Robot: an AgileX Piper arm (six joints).
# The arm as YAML. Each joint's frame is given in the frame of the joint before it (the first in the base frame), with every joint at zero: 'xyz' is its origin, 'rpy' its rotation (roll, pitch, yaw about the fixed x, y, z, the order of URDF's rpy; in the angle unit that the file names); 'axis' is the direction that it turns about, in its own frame. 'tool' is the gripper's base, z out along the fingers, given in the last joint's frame.
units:
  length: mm
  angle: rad
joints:
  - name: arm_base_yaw
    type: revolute
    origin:
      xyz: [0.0, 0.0, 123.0]
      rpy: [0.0, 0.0, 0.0]
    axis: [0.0, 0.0, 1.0]
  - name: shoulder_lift
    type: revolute
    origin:
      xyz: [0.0, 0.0, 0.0]
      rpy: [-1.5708, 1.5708, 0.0]
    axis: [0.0, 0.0, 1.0]
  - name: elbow
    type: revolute
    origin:
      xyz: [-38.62, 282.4, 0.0]
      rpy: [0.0, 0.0, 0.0]
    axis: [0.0, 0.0, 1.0]
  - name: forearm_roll
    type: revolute
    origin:
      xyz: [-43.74, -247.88, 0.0]
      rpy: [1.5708, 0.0, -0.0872]
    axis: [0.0, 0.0, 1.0]
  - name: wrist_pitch
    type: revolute
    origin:
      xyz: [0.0, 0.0, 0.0]
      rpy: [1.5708, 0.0, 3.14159]
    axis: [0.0, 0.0, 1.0]
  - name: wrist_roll
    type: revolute
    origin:
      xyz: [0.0, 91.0, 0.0]
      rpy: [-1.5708, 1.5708, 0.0]
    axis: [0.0, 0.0, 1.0]
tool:
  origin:
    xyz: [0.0, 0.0, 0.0]
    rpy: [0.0, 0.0, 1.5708]
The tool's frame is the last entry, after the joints.
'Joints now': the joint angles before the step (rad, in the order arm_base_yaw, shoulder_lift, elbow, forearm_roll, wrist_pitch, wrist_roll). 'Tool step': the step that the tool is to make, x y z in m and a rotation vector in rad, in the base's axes. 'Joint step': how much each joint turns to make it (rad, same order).
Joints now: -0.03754 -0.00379 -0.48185 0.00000 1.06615 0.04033
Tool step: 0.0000 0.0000 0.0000 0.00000 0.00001 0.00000
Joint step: 0.00000 0.00000 0.00000 0.00000 0.00001 0.00000
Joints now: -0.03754 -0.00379 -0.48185 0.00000 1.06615 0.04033
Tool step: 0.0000 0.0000 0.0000 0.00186 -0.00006 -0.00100
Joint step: 0.00000 0.00000 0.00000 0.00000 0.00001 0.00211
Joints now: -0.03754 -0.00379 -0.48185 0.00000 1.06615 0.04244
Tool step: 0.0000 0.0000 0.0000 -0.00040 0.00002 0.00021
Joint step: -0.00001 0.00000 0.00000 0.00000 0.00000 -0.00045
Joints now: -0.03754 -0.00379 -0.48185 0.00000 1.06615 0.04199
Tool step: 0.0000 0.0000 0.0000 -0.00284 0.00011 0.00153
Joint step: 0.00000 0.00000 0.00000 0.00000 0.00000 -0.00323
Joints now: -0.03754 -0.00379 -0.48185 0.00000 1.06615 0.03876
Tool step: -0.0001 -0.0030 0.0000 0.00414 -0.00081 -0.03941
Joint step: 0.00027 0.00003 0.00024 -0.03768 -0.00026 0.04069
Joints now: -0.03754 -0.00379 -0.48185 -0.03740 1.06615 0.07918
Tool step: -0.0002 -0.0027 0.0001 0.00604 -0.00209 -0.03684
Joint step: 0.00021 -0.00014 0.00005 -0.03400 0.00010 0.03941
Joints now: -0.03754 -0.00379 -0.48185 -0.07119 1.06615 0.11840
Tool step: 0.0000 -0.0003 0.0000 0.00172 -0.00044 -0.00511
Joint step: -0.00041 0.00004 0.00012 -0.00380 -0.00017 0.00561
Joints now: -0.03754 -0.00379 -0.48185 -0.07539 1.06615 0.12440
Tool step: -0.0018 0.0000 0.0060 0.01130 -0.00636 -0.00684
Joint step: 0.00014 0.00918 -0.02437 -0.00042 0.01015 0.01301
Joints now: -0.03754 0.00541 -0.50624 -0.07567 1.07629 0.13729
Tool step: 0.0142 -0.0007 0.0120 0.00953 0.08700 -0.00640
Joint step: -0.00069 0.12214 -0.04690 -0.00149 0.01265 0.00813
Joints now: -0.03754 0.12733 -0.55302 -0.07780 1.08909 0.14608
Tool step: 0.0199 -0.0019 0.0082 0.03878 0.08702 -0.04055
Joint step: 0.00079 0.13218 -0.03575 -0.01479 -0.00349 0.06026
